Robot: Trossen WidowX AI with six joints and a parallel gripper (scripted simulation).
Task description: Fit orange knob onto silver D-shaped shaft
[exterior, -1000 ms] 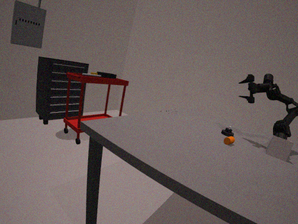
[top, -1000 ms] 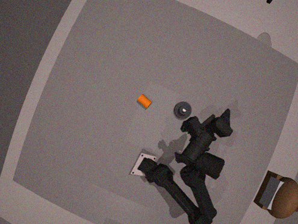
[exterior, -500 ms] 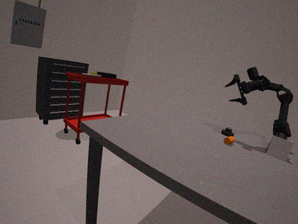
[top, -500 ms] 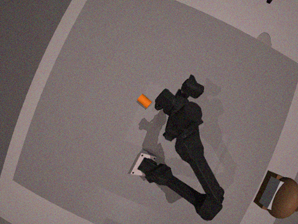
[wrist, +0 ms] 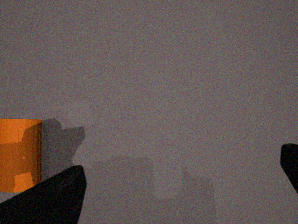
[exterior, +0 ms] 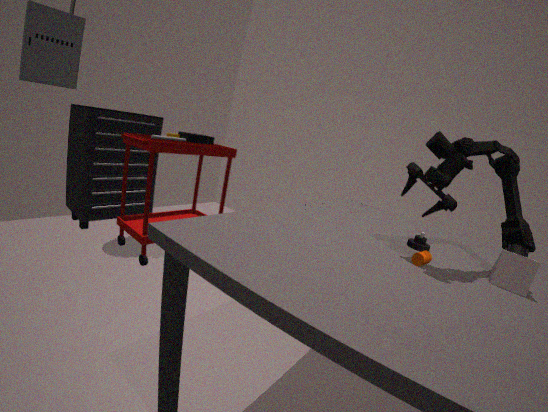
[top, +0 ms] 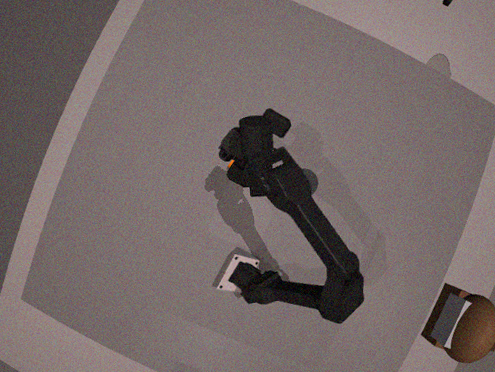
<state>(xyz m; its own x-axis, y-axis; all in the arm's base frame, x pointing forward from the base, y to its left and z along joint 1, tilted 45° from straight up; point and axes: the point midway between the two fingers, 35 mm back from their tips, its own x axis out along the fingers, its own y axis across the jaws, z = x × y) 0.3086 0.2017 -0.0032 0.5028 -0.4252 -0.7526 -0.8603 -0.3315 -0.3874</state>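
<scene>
Right now the orange knob is 80 mm behind my gripper tip, 20 mm to the left of it and 140 mm below it. Round my gripper tip: dark round pedestal (20 mm behind, 180 mm to the right, 130 mm below).
</scene>
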